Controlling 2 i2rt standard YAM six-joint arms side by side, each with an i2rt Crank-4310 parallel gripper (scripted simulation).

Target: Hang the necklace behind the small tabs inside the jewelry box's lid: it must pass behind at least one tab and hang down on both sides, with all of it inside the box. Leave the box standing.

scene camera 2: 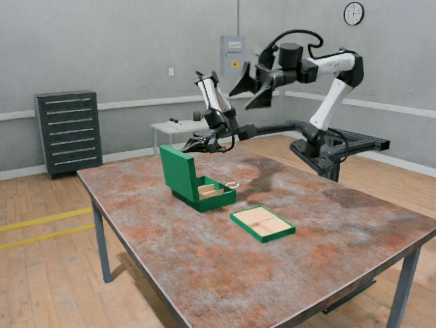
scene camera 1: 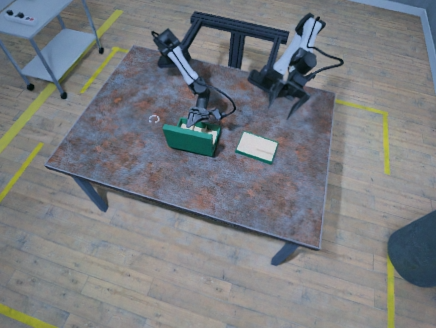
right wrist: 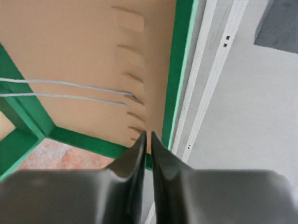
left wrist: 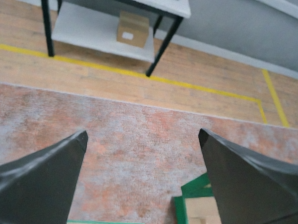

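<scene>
You'd see my left gripper in scene camera 2 (scene camera 2: 236, 101), in scene camera 1 (scene camera 1: 278, 114) and in the left wrist view (left wrist: 143, 131), and I see my right gripper (right wrist: 148, 133) too. There's also a green jewelry box (scene camera 2: 179, 171), and scene camera 1 shows the green jewelry box (scene camera 1: 201, 138) as well.
</scene>
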